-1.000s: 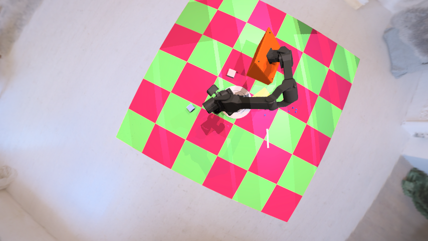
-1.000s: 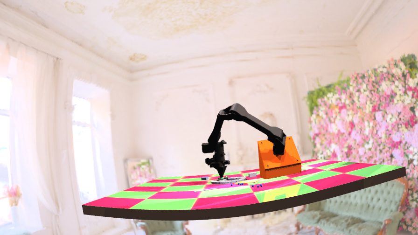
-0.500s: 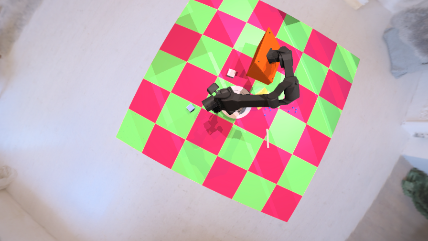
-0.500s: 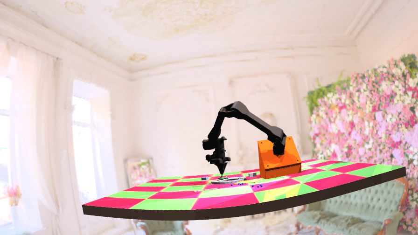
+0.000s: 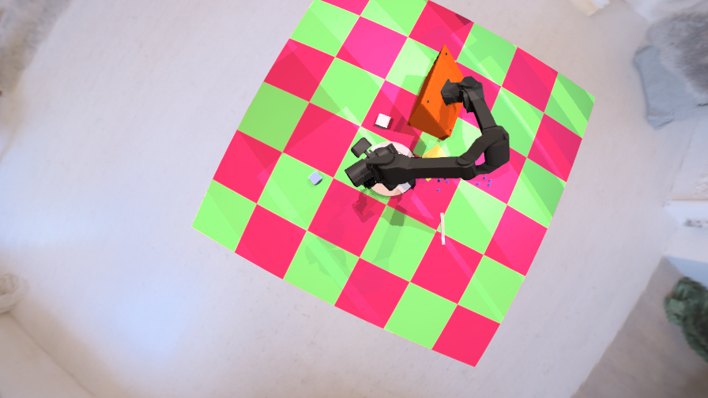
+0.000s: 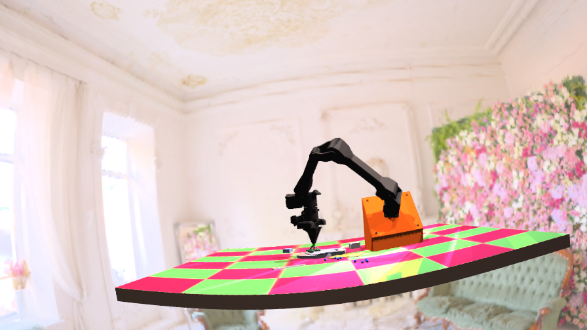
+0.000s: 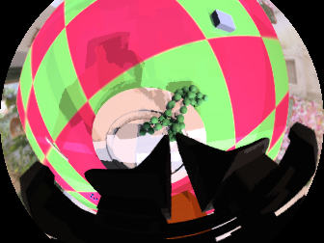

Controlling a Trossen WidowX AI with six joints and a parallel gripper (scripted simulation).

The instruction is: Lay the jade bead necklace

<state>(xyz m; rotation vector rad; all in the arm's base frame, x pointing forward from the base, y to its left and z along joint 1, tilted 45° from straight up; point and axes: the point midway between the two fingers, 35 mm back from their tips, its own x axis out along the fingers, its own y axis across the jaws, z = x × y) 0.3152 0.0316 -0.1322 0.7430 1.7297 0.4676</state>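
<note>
Right now the round bead board is 3 cm behind my gripper tip, 5 cm to the left of it and 4 cm below it. From my gripper tip the other things lie so: pale blue cube 14 cm ahead, 16 cm to the right, 4 cm below; white cube 17 cm behind, 7 cm to the right, 3 cm below; yellow patch 14 cm behind, 17 cm to the left, 4 cm below.
</note>
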